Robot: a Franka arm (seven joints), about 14 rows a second.
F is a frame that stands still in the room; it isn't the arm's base.
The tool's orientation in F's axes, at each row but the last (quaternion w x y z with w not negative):
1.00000 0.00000 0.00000 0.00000
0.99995 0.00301 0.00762 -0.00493
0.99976 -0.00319 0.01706 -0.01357
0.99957 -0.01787 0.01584 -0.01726
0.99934 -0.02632 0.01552 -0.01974
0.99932 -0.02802 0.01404 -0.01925
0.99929 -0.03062 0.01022 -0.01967
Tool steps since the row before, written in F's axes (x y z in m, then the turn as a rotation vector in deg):
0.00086 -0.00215 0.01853 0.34 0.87 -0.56
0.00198 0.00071 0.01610 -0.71 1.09 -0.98
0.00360 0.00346 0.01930 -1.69 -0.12 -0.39
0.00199 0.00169 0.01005 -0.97 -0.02 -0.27
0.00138 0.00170 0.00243 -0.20 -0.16 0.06
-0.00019 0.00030 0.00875 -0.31 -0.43 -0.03
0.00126 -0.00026 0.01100 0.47 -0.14 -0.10
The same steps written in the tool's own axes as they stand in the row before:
0.00086 -0.00215 0.01853 0.34 0.87 -0.56
0.00173 0.00083 0.01612 -0.71 1.08 -1.00
0.00285 0.00342 0.01943 -1.67 -0.16 -0.45
0.00162 0.00139 0.01016 -0.96 -0.04 -0.30
0.00124 0.00162 0.00256 -0.20 -0.17 0.05
-0.00044 -0.00020 0.00874 -0.29 -0.44 -0.06
0.00106 -0.00089 0.01099 0.48 -0.12 -0.10

